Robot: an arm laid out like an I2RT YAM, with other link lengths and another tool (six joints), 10 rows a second.
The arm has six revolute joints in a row. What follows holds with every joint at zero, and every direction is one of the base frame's.
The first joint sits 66 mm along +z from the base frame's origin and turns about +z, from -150 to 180 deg.
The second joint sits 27 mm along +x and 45.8 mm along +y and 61.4 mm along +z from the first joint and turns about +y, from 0 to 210 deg.
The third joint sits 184.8 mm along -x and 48.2 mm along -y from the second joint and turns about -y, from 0 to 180 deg.
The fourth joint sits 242.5 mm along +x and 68.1 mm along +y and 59.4 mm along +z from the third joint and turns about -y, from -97 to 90 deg.
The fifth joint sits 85.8 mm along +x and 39.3 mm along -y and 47 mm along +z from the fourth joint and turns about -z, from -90 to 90 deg.
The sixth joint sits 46.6 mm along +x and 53.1 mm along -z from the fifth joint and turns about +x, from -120 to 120 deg.
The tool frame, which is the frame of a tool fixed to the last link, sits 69 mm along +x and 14 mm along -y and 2 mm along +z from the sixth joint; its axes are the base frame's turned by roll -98.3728, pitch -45.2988 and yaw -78.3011 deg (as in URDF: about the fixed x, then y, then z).
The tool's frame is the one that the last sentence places.
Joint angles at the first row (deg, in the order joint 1, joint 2, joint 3, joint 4, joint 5, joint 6):
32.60, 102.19, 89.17, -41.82, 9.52, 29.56
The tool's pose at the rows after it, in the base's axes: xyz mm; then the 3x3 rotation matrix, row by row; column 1 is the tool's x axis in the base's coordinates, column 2 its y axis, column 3 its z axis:
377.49, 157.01, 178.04; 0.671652, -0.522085, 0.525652; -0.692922, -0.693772, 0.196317; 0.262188, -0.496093, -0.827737
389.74, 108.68, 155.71; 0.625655, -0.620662, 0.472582; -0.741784, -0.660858, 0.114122; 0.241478, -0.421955, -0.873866
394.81, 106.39, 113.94; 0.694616, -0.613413, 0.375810; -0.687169, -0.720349, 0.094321; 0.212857, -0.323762, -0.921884
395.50, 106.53, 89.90; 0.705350, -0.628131, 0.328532; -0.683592, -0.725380, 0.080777; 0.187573, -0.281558, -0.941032
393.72, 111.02, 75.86; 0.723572, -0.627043, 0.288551; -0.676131, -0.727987, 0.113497; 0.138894, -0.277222, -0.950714
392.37, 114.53, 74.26; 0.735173, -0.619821, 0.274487; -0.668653, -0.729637, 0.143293; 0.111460, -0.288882, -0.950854
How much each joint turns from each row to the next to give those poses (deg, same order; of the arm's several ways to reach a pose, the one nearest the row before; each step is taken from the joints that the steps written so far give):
-9.27, -5.94, -0.01, -3.43, -0.53, -9.48
-7.10, 2.51, -0.34, -1.93, -0.43, -1.97
-0.79, 6.43, -0.09, 0.81, -1.10, -4.59
0.00, 3.76, 0.00, 0.74, 0.03, -0.07
0.00, 1.96, -0.02, 0.20, -2.43, -0.02
0.00, 0.11, 0.00, -0.17, -1.88, -0.15

